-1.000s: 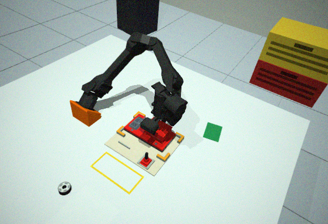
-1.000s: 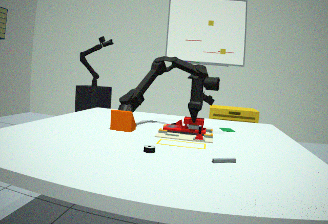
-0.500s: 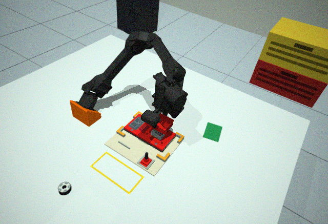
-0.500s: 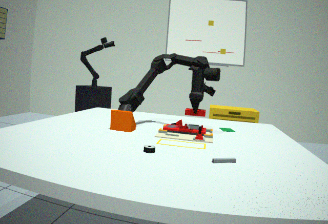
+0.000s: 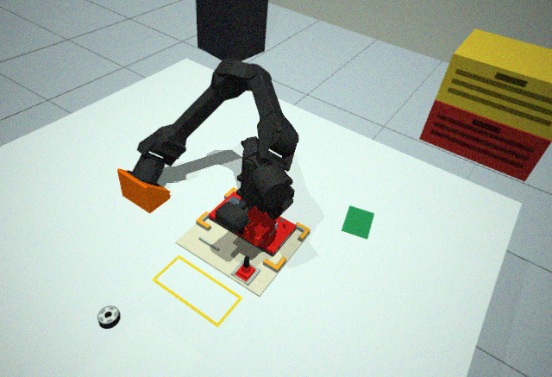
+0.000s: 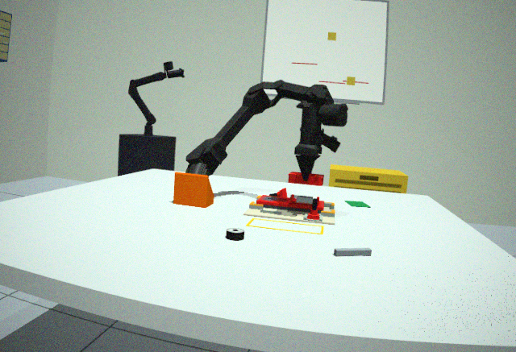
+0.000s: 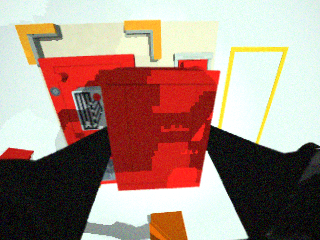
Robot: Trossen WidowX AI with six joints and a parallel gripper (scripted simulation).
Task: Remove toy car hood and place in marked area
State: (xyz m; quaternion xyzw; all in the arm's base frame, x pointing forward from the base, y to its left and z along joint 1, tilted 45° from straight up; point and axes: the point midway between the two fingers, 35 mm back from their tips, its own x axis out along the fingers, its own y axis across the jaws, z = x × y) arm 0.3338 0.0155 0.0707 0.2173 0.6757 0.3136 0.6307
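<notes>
Now: gripper tip 30 mm past the fixture plate, 40 mm to the right of it and 90 mm above it. From my gripper tip the other things lie so: green patch 140 mm ahead, 280 mm to the left, 100 mm below; red hood panel 10 mm above; wheel 80 mm behind, 320 mm to the right, 100 mm below.
</notes>
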